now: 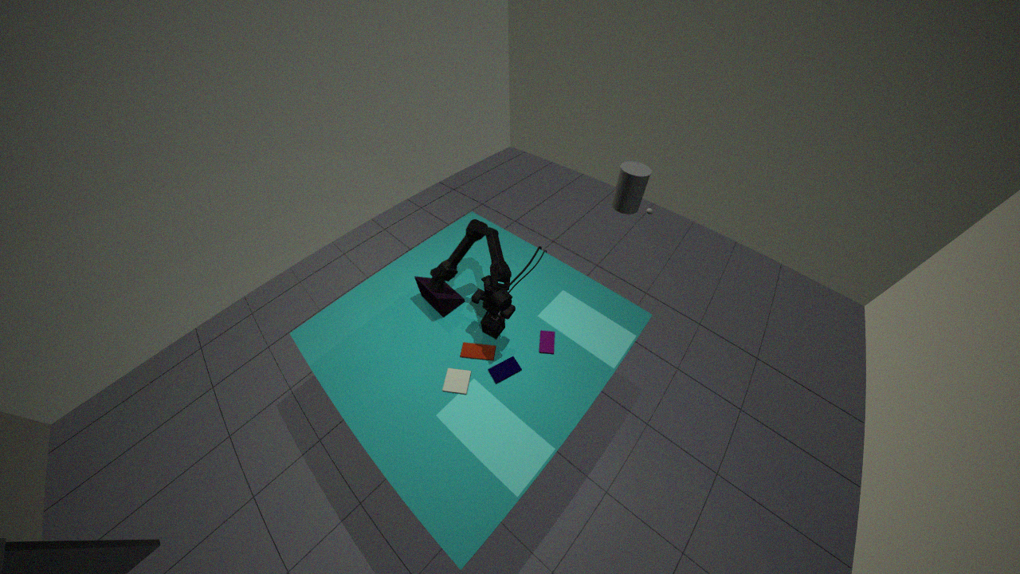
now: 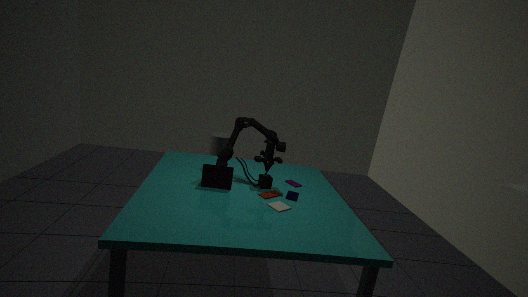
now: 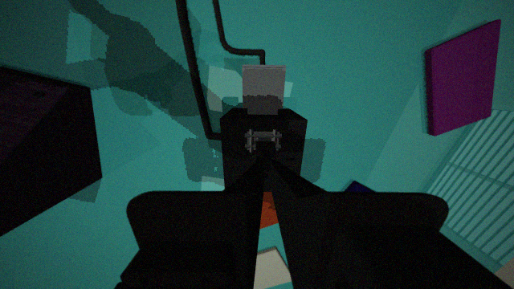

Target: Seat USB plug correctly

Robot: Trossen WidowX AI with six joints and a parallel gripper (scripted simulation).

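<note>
Now: gripper tip 4 cm above the pale socket and 1 cm to the right of it. Also, from my gripper tip: dark blue card (19 cm ahead, 10 cm to the right, 10 cm below); USB plug (2 cm below); orange card (13 cm to the right, 10 cm below, 5 cm ahead).
</note>
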